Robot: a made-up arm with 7 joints.
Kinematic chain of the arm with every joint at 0, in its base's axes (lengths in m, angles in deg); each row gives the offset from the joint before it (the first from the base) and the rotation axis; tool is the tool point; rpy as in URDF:
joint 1: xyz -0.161 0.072 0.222 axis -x
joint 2: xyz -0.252 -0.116 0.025 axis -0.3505 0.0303 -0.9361
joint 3: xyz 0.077 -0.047 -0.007 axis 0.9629 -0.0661 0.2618
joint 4: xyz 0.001 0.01 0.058 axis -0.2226 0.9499 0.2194
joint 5: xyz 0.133 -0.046 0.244 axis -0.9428 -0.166 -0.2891
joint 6: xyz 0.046 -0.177 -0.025 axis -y
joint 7: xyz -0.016 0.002 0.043 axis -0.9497 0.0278 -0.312
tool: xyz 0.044 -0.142 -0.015 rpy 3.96 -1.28 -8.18
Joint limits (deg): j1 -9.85..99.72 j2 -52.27..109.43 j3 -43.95..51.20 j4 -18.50..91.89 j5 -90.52..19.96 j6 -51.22..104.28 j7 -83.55..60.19
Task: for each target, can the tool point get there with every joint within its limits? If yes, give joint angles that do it. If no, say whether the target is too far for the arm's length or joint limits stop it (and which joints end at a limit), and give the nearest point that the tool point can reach.
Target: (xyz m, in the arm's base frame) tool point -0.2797 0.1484 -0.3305
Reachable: no: joint limits stop it (at a limit: joint 2, joint 3, joint 4, joint 5, joint 6, joint 7) | nearest point -0.1537 0.1319 -0.2110 | short by 0.174 m
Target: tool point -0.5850 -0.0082 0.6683
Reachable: yes | joints 72.32 87.42 9.44 53.27 -40.29 -19.93 -26.13
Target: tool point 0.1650 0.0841 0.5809
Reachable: yes | joints 74.17 -24.51 30.66 21.73 10.92 -26.08 7.39
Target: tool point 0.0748 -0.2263 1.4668
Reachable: no: too far | nearest point -0.1436 -0.1043 0.9578 | short by 0.567 m
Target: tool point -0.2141 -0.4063 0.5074
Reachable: yes | joints 15.38 38.68 -27.68 45.12 -27.53 70.01 -57.11
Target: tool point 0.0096 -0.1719 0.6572
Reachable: yes | joints 24.80 -22.81 0.00 2.20 10.10 11.23 -19.82
